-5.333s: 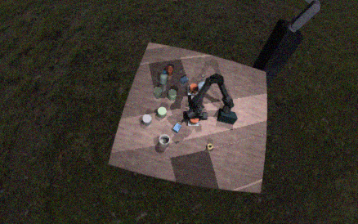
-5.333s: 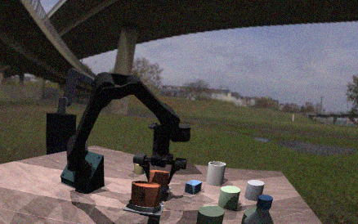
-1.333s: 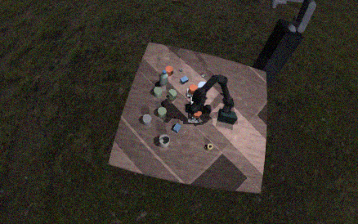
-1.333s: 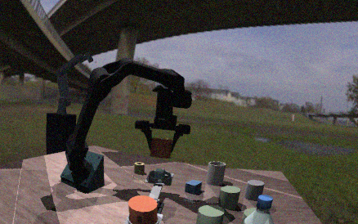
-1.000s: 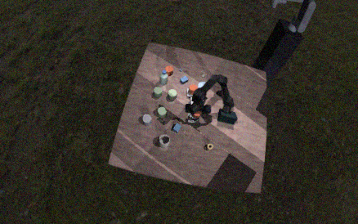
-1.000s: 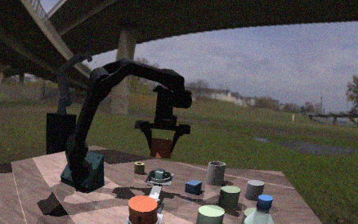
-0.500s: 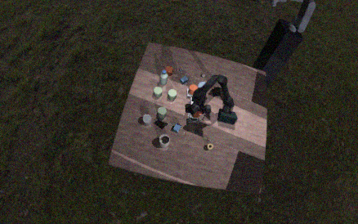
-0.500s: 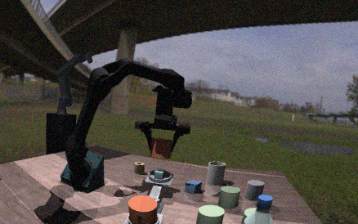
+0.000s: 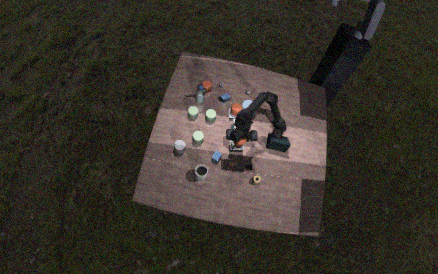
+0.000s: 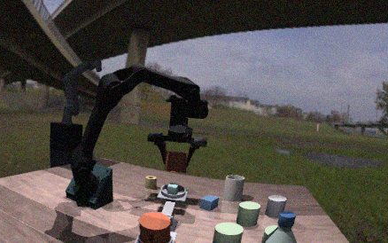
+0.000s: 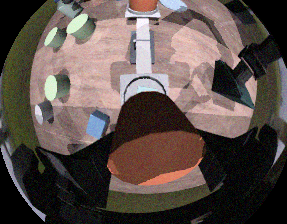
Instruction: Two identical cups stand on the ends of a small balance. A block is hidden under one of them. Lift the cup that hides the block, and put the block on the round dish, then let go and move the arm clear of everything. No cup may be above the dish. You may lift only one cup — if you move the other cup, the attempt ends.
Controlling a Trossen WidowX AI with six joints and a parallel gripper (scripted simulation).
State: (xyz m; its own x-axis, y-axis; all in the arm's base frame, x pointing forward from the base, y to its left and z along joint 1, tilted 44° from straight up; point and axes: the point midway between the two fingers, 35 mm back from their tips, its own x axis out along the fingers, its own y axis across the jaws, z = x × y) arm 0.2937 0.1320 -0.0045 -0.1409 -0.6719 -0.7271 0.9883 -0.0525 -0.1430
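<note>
The pale blue round dish lies 9 cm behind my gripper tip, 37 cm to the right of it and 16 cm below it. Round my gripper tip: grey cylinder: 38 cm ahead, 1 cm to the left, 13 cm below; white balance: 1 cm ahead, 15 cm to the right, 14 cm below; yellow ring: 14 cm behind, 20 cm to the left, 14 cm below.
</note>
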